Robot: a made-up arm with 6 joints. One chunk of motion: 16 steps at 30 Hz.
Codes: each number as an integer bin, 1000 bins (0 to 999) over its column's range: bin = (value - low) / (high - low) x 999, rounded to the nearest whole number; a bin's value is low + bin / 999 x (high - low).
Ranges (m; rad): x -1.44..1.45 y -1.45..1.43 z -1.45..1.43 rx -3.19..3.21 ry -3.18..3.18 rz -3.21..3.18
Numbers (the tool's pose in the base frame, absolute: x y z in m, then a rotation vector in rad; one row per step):
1: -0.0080 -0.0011 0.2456 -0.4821 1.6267 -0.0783
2: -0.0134 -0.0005 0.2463 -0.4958 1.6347 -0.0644
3: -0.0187 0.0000 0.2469 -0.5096 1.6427 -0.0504
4: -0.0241 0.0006 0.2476 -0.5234 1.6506 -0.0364
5: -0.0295 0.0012 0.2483 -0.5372 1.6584 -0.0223
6: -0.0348 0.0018 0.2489 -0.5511 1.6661 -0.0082
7: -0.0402 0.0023 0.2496 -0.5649 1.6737 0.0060
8: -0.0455 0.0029 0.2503 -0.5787 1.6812 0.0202
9: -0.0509 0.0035 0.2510 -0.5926 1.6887 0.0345
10: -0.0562 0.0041 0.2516 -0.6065 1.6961 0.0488
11: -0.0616 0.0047 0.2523 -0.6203 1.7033 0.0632
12: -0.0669 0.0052 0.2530 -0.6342 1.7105 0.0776
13: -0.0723 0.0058 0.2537 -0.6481 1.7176 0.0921
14: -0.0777 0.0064 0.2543 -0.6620 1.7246 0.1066
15: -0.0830 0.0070 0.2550 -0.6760 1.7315 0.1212
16: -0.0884 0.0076 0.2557 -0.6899 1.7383 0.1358
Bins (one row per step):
1: 495 503 588 423 755 490
2: 493 503 588 421 756 492
3: 491 503 589 418 758 494
4: 489 503 589 416 759 496
5: 488 503 589 414 760 498
6: 486 504 589 412 761 501
7: 484 504 590 410 762 503
8: 482 504 590 408 764 505
9: 480 504 590 405 765 507
10: 478 504 590 403 766 509
11: 476 505 590 401 767 512
12: 475 505 591 399 768 514
13: 473 505 591 397 769 516
14: 471 505 591 395 770 519
15: 469 505 591 392 771 521
16: 467 506 592 390 773 523

